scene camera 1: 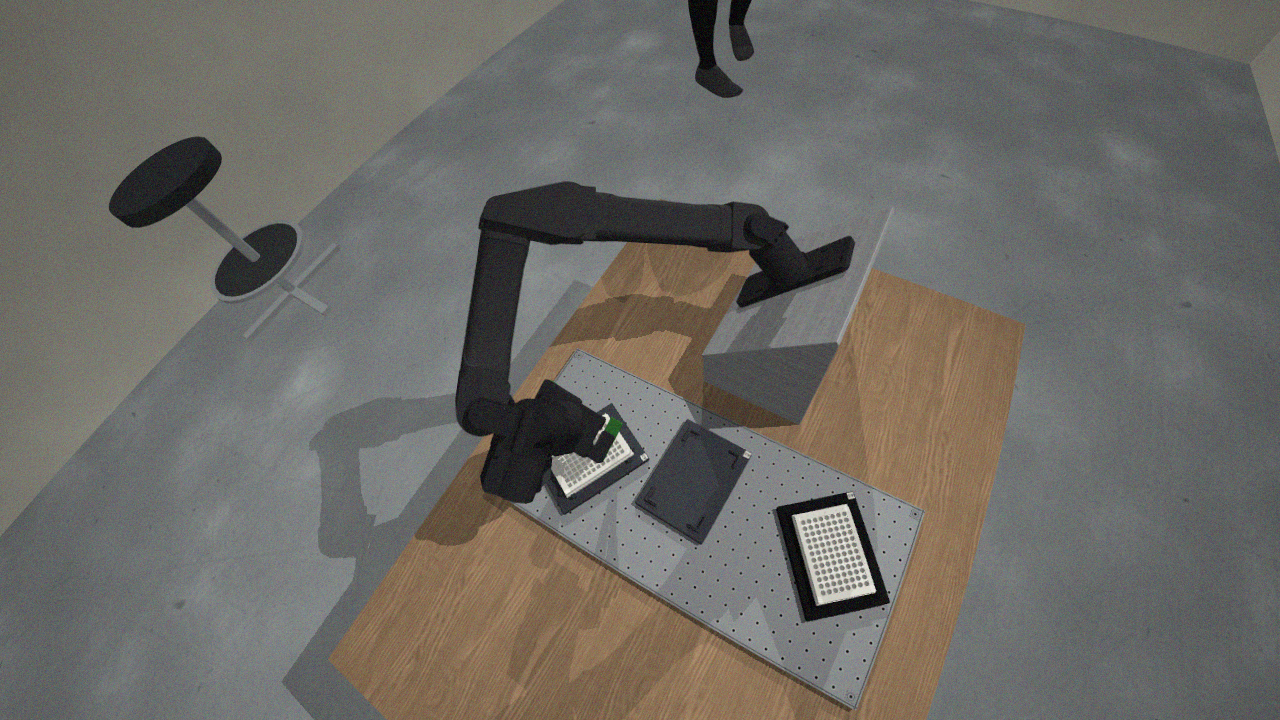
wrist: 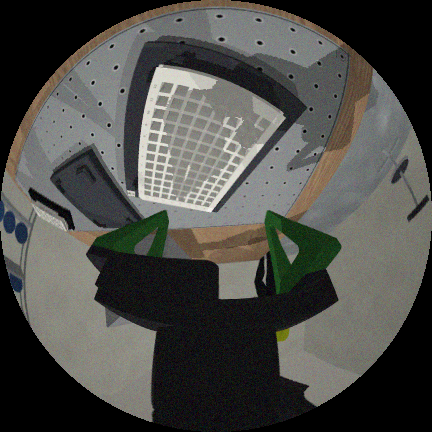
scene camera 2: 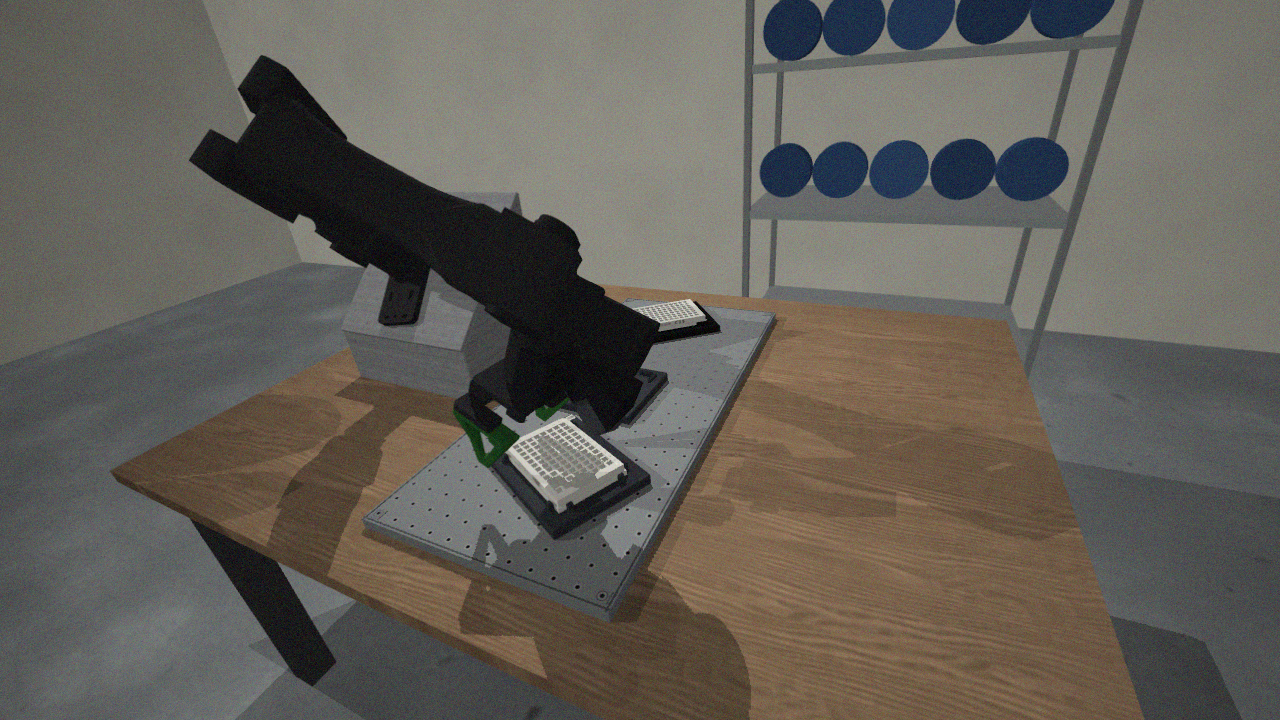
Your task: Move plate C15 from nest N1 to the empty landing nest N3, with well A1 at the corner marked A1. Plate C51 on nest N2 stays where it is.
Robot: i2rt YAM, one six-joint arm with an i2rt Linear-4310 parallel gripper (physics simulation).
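A white well plate (scene camera 1: 586, 472) (scene camera 2: 565, 458) (wrist: 200, 145) sits in a dark nest (scene camera 1: 610, 480) (scene camera 2: 597, 503) (wrist: 137, 100) at one end of the pegboard. My gripper (scene camera 2: 519, 436) (wrist: 216, 215) is open, its green fingers wide apart near this plate, with nothing held between them. In scene camera 1 the arm partly hides the plate and one finger. An empty dark nest (scene camera 1: 693, 483) (scene camera 2: 651, 386) (wrist: 92, 190) lies in the middle, with a small white corner marker (scene camera 1: 747, 454). A second white plate (scene camera 1: 834, 553) (scene camera 2: 675, 313) (wrist: 50, 216) sits in the black nest (scene camera 1: 796, 559) at the far end. Nest and plate names are not readable.
The perforated grey board (scene camera 1: 742, 573) (scene camera 2: 465, 519) lies on the wooden table (scene camera 1: 957, 385). The arm stands on a grey block (scene camera 1: 765, 385) beside it. A shelf rack (scene camera 2: 748, 179), a stool (scene camera 1: 165, 181) and a person's legs (scene camera 1: 705, 35) are away from the table.
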